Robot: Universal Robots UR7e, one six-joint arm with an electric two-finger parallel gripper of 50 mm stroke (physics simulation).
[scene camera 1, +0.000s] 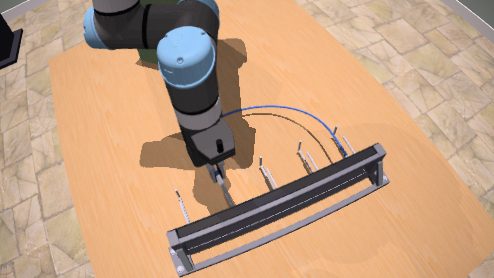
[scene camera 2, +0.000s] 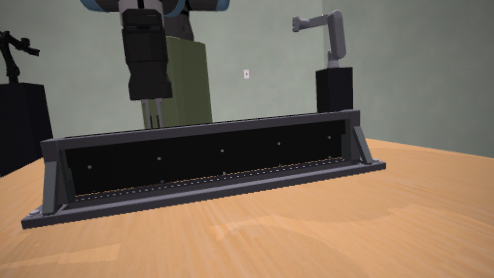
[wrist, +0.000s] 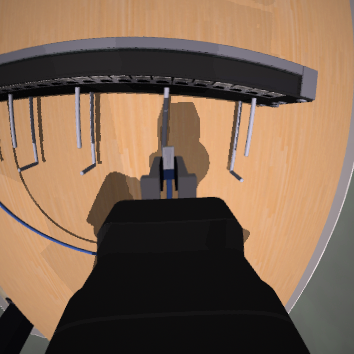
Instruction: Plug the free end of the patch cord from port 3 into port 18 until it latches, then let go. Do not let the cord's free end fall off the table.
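Observation:
My gripper is shut on the plug of the patch cord's free end. The clear plug points at the port side of the dark patch panel, with a gap between them. A blue boot shows between the fingers in the wrist view. The blue cord arcs from behind the gripper to the panel's far end, where it is plugged in. In scene camera 2 the panel's top bar hides the fingertips. Port numbers are not readable, so I cannot tell which port the plug faces.
Thin metal rods stick out from the panel's port side, some with bent tips, such as a bent rod and a straight rod. Another rod runs between plug and panel. The panel stands on the wooden table.

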